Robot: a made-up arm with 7 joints.
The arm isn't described. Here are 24 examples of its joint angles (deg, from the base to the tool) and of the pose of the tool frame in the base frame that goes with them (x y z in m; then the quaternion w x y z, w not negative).
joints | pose
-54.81 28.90 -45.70 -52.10 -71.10 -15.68 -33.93 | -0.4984 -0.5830 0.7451 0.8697 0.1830 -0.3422 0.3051
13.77 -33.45 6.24 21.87 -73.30 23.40 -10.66 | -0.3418 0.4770 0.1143 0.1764 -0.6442 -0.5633 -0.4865
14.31 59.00 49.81 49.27 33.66 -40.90 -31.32 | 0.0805 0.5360 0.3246 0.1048 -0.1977 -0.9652 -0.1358
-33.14 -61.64 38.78 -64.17 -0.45 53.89 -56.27 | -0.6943 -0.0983 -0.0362 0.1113 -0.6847 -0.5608 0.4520
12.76 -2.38 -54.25 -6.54 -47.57 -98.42 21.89 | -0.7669 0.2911 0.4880 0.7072 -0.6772 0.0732 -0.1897
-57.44 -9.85 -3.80 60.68 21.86 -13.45 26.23 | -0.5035 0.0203 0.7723 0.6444 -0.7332 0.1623 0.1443
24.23 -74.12 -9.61 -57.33 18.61 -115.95 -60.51 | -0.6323 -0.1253 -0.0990 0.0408 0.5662 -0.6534 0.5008
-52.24 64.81 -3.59 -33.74 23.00 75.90 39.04 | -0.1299 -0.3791 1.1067 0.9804 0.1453 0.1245 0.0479
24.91 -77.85 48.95 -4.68 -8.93 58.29 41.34 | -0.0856 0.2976 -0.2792 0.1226 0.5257 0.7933 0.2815
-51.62 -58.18 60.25 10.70 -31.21 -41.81 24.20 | -0.4536 0.4170 0.1485 0.3686 -0.7240 -0.1781 -0.5552
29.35 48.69 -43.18 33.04 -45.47 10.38 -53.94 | -0.3347 0.4524 0.7230 0.8997 -0.2736 0.3047 -0.1509
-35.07 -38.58 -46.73 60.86 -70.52 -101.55 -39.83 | -0.3755 -0.0343 0.4123 0.7296 -0.4425 0.4984 0.1531
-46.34 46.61 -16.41 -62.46 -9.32 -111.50 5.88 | -0.5112 -0.3283 0.9439 0.3092 -0.7087 -0.0682 0.6305
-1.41 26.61 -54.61 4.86 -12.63 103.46 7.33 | -0.8699 0.0480 0.5792 0.6267 0.2902 -0.5713 -0.4435
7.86 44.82 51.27 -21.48 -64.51 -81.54 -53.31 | -0.1923 0.6823 0.3916 0.2512 -0.3872 0.8823 0.0921
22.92 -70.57 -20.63 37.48 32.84 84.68 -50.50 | -0.6037 0.3588 -0.0611 0.5318 -0.7374 -0.4148 0.0360
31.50 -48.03 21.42 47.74 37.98 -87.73 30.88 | 0.0030 0.5148 0.1457 0.2648 -0.4104 0.8242 -0.2866
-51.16 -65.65 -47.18 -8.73 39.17 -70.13 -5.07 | -0.3838 -0.6138 0.0599 0.1595 -0.9016 -0.3674 0.1632
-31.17 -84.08 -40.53 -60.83 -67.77 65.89 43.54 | -0.1163 -0.3165 -0.0262 0.0379 0.8993 -0.2653 0.3456
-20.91 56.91 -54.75 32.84 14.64 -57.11 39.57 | -0.2709 -0.1295 0.9692 0.6753 -0.4283 0.3691 0.4735
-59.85 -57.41 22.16 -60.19 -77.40 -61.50 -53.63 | -0.6823 -0.1468 0.0549 0.5403 -0.6071 -0.5253 0.2519
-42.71 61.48 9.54 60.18 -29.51 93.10 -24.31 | -0.3577 0.2319 0.7249 0.7485 -0.6081 -0.1081 0.2415
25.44 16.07 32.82 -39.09 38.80 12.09 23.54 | -0.3493 0.8411 0.7094 0.6887 -0.6937 0.1976 0.0739
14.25 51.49 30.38 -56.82 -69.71 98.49 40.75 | -0.3389 0.6003 0.5655 0.3564 0.2741 -0.7000 -0.5548
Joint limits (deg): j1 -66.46..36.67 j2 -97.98..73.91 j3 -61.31..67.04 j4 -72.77..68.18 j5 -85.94..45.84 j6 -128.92..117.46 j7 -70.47..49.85
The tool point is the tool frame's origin. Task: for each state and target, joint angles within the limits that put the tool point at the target. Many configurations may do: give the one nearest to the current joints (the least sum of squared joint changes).
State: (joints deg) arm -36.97 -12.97 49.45 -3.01 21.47 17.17 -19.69
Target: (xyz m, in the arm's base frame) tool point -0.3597 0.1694 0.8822
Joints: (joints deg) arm -63.15 26.15 12.57 45.96 42.69 12.04 -13.84
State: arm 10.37 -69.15 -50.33 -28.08 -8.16 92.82 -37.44
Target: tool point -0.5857 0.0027 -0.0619
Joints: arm 20.80 -60.71 -40.71 -8.86 -36.87 101.08 -34.68
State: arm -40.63 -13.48 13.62 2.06 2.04 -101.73 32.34
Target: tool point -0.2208 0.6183 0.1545
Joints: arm 4.53 -15.90 41.61 10.56 1.37 -95.55 38.89
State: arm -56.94 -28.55 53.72 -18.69 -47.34 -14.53 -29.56
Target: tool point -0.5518 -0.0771 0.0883
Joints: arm -66.46 -71.72 6.57 2.42 -60.17 -12.03 -39.35
